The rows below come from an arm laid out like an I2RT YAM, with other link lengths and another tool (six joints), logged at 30 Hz.
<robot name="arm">
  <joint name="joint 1" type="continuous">
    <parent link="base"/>
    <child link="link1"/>
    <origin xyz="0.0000 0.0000 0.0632" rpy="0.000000 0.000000 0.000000"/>
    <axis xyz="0 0 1"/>
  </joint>
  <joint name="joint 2" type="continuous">
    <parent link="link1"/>
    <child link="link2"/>
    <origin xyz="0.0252 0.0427 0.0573" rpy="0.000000 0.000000 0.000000"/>
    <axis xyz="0 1 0"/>
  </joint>
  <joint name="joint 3" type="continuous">
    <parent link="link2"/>
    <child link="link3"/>
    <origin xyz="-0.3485 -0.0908 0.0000" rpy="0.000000 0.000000 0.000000"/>
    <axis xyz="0 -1 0"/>
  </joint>
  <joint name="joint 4" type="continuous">
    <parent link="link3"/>
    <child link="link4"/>
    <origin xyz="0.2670 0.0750 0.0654" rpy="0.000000 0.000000 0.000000"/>
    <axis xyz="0 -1 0"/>
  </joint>
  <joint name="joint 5" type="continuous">
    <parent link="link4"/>
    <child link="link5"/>
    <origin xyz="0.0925 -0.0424 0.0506" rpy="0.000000 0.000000 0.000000"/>
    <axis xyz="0 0 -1"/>
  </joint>
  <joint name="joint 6" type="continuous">
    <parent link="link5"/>
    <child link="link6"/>
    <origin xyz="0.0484 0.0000 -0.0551" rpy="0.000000 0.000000 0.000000"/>
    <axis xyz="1 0 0"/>
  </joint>
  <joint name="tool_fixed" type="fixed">
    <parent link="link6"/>
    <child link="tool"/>
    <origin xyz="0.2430 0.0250 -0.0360" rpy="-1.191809 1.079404 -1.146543"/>
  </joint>
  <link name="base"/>
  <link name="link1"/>
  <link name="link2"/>
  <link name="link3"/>
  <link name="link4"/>
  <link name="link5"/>
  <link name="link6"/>
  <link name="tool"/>
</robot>
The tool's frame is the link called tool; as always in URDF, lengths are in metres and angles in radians. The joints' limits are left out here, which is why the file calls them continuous.
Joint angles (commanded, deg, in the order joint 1, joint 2, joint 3, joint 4, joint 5, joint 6), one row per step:
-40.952 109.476 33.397 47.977 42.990 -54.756
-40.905 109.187 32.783 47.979 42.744 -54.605
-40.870 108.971 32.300 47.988 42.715 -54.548
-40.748 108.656 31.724 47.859 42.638 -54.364
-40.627 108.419 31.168 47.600 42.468 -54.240
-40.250 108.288 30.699 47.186 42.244 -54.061
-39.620 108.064 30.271 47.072 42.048 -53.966
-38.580 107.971 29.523 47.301 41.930 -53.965
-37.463 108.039 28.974 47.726 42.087 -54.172
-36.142 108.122 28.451 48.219 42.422 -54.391
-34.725 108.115 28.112 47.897 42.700 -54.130
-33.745 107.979 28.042 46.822 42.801 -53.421
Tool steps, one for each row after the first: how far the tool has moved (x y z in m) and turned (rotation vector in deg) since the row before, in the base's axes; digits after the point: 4 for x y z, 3 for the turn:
-0.0014 0.0030 -0.0020 0.306 0.026 0.211
-0.0019 0.0023 -0.0013 0.182 0.133 0.040
-0.0016 0.0033 -0.0018 0.291 0.099 0.124
-0.0016 0.0036 -0.0030 0.446 0.268 0.224
0.0008 0.0048 -0.0040 0.582 0.334 0.505
0.0038 0.0048 -0.0017 0.286 0.092 0.763
0.0055 0.0074 -0.0031 0.316 0.291 1.141
0.0060 0.0063 -0.0018 0.036 0.392 1.063
0.0070 0.0069 -0.0011 -0.095 0.396 1.119
0.0071 0.0083 -0.0028 0.291 0.379 1.079
0.0043 0.0068 -0.0037 0.614 0.220 0.614

